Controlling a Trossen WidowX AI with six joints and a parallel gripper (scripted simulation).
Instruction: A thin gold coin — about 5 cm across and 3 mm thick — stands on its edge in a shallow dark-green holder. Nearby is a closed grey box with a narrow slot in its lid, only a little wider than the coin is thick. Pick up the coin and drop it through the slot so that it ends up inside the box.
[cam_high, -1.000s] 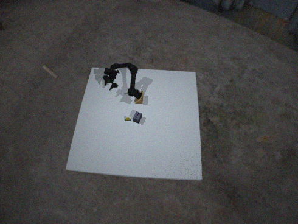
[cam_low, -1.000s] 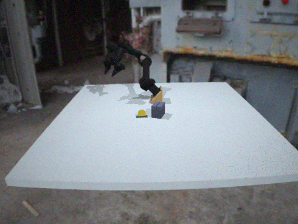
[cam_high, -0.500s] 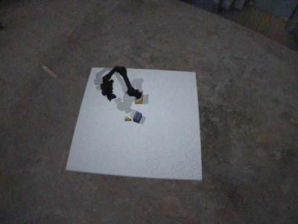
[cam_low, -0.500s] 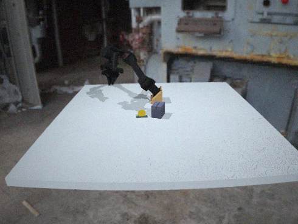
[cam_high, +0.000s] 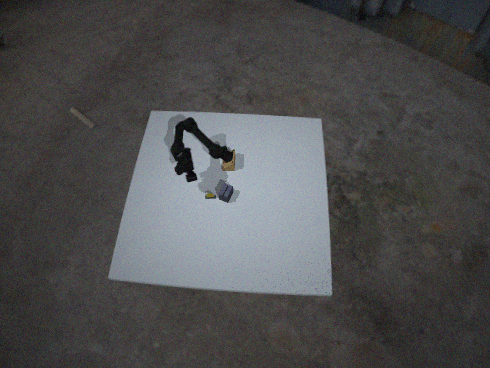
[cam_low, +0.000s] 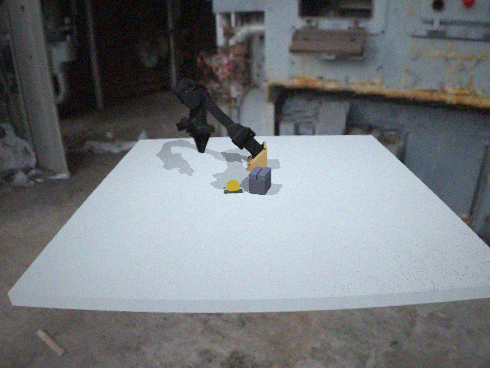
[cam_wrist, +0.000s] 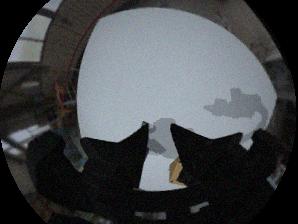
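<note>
My gripper tip is 30 mm short of the coin, 110 mm to the right of it and 120 mm above it.
</note>
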